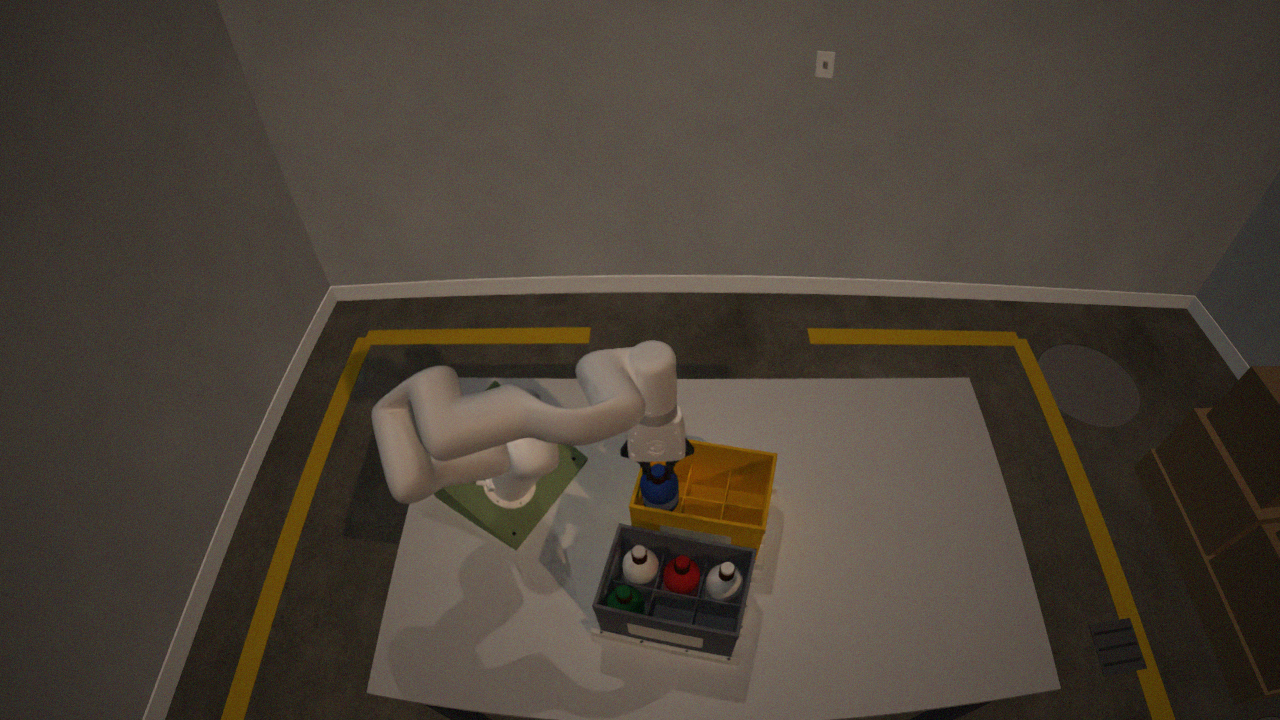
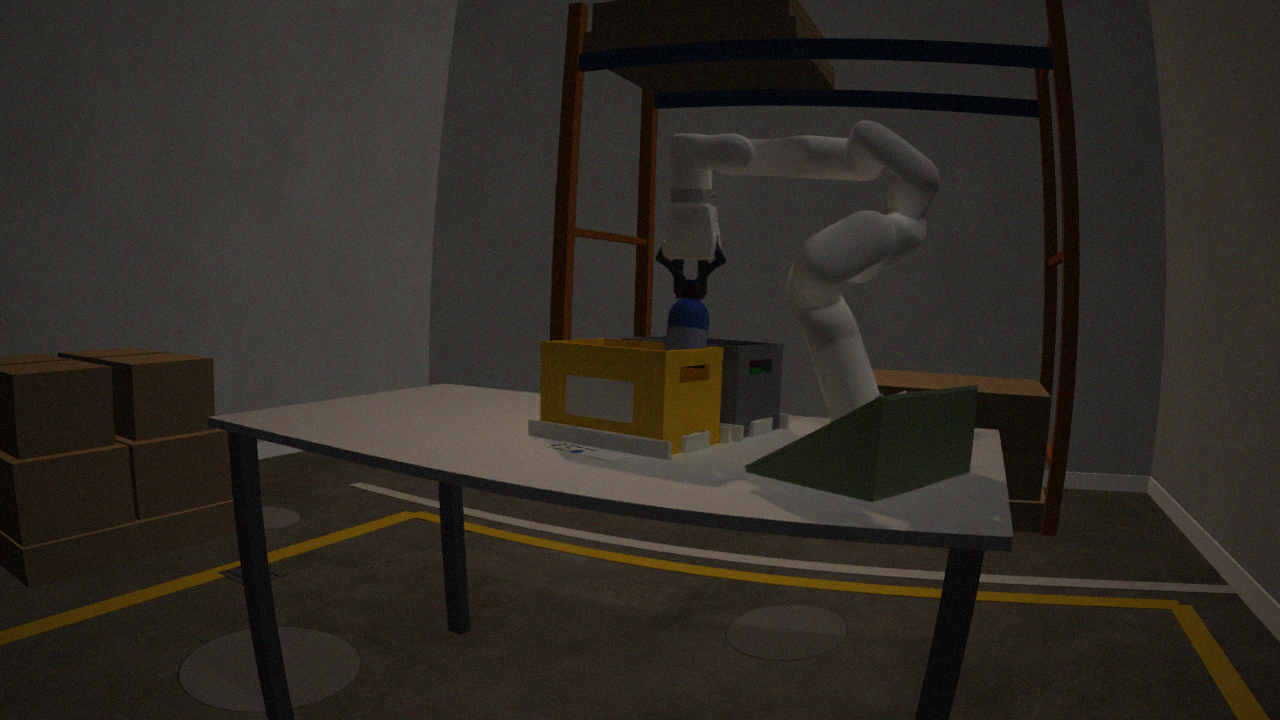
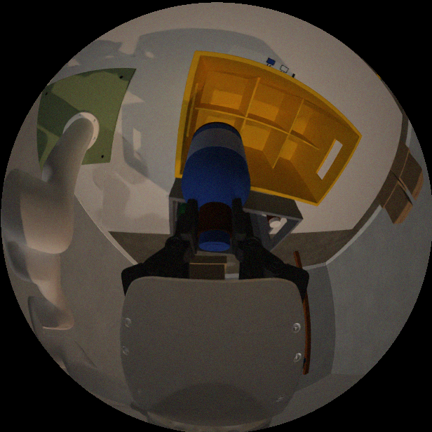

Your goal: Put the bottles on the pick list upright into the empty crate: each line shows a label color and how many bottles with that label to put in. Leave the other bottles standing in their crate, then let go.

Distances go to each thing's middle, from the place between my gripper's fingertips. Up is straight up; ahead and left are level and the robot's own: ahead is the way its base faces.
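The green bottle [image 1: 628, 598] is 100 mm behind my hand, 190 mm to the right of it and 180 mm below it. As for the red bottle [image 1: 681, 575], I find it 20 mm ahead of my hand, 140 mm to the right of it and 180 mm below it. The blue bottle [image 2: 688, 321] is 50 mm below my hand and 10 mm to the left of it.
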